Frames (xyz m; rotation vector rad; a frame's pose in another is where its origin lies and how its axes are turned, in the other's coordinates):
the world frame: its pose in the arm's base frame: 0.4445 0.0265 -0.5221 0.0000 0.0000 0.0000
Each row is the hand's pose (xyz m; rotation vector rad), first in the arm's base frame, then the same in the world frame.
Working: the arm's base frame: its pose in the world frame: -0.4445 -0.0265 0.5221 0.0000 0.0000 0.0000

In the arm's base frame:
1: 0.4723 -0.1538 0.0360 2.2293 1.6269 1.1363
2: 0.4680 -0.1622 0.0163 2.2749 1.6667 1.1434
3: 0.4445 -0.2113 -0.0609 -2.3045 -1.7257 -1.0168
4: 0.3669 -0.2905 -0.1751 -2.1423 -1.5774 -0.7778
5: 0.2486 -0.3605 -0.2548 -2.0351 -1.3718 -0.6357
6: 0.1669 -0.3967 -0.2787 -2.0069 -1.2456 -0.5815
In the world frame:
1: 0.0278 -0.1803 0.5581 2.2293 1.6269 1.1363
2: 0.0235 -0.1887 0.5384 2.2749 1.6667 1.1434
3: 0.0000 -0.2378 0.4612 -2.3045 -1.7257 -1.0168
4: -0.0776 -0.3170 0.3470 -2.1423 -1.5774 -0.7778
5: -0.1959 -0.3870 0.2673 -2.0351 -1.3718 -0.6357
6: -0.2776 -0.4232 0.2434 -2.0069 -1.2456 -0.5815

